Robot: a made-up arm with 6 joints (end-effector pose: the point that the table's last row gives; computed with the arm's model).
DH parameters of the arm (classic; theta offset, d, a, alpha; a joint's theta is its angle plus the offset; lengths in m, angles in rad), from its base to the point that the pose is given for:
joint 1: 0 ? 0 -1.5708
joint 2: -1.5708 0 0.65 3.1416
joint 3: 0 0 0 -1.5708
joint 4: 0 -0.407 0 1.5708
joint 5: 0 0.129 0 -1.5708
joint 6: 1.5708 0 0 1.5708
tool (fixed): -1.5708 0 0 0
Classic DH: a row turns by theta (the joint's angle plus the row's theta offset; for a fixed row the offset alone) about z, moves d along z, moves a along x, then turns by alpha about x.
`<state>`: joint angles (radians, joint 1 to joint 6).
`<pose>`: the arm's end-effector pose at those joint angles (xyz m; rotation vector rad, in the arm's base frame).
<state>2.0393 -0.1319 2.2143 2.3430 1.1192 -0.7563</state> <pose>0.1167 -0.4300 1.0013 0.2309 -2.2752 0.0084</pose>
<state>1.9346 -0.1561 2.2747 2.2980 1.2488 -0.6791</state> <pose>0.0879 -0.4720 0.9656 0.0509 -2.3724 -0.1901</pose>
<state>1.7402 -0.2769 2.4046 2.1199 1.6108 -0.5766</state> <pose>0.0333 -0.5941 0.8384 -0.3203 -2.6213 -0.6444</pose>
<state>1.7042 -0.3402 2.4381 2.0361 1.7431 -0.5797</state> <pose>0.0275 -0.6403 0.7806 -0.4231 -2.7084 -0.7820</pose>
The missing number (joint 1, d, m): 0.131
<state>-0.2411 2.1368 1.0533 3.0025 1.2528 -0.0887</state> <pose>0.7637 -0.0562 -0.5688 -1.0657 0.2273 2.5213</pose>
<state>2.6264 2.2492 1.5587 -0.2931 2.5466 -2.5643</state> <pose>-0.6319 0.4997 -0.5649 -1.1306 -1.0333 -0.8011</pose>
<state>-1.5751 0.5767 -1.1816 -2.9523 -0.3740 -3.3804</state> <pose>0.1256 -0.2552 0.2805 1.1536 0.9949 -1.2773</pose>
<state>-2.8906 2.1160 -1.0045 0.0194 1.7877 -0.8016</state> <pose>-0.1763 0.0880 -0.2172 -1.7483 0.6908 2.1471</pose>
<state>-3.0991 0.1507 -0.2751 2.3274 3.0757 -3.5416</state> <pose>-0.5028 -0.1100 0.6910 2.7016 -0.1160 0.5173</pose>
